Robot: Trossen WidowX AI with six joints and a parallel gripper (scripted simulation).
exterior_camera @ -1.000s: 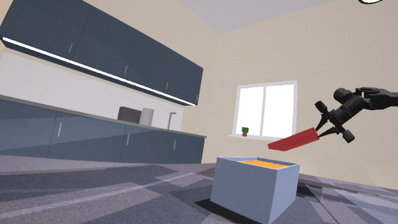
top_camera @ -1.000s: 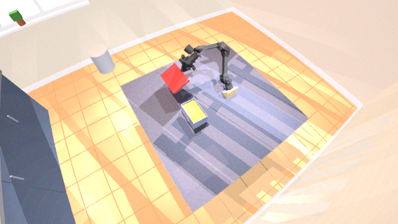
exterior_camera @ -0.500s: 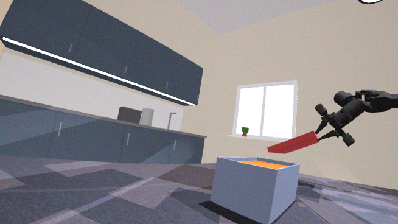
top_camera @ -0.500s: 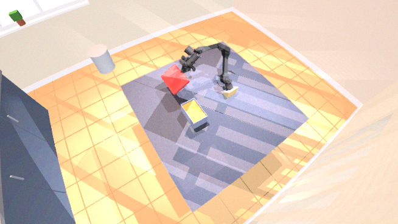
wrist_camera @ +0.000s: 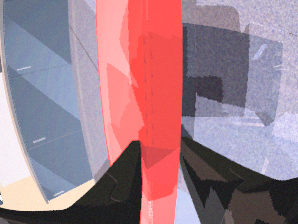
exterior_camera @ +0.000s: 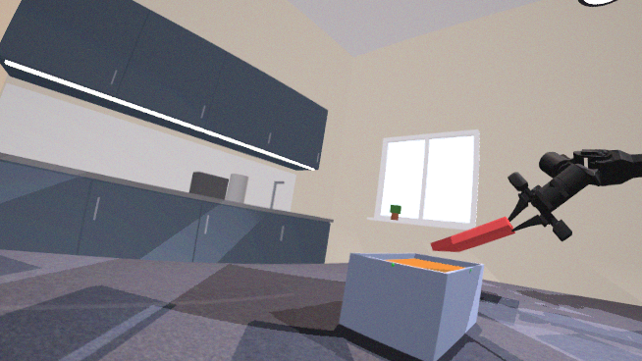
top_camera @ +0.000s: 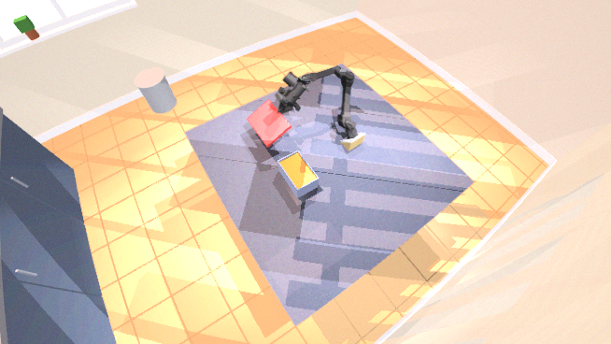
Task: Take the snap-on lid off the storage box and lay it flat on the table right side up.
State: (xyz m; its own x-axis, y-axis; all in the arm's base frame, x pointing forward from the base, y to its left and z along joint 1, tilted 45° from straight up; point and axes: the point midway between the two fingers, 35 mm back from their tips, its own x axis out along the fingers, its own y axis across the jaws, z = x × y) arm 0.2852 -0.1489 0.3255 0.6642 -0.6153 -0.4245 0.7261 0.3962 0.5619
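Now: the lid 7 cm ahead of my gripper tip, 1 cm to the right of it and 3 cm below it. Round my gripper tip: storage box 13 cm ahead, 32 cm to the left, 13 cm below.
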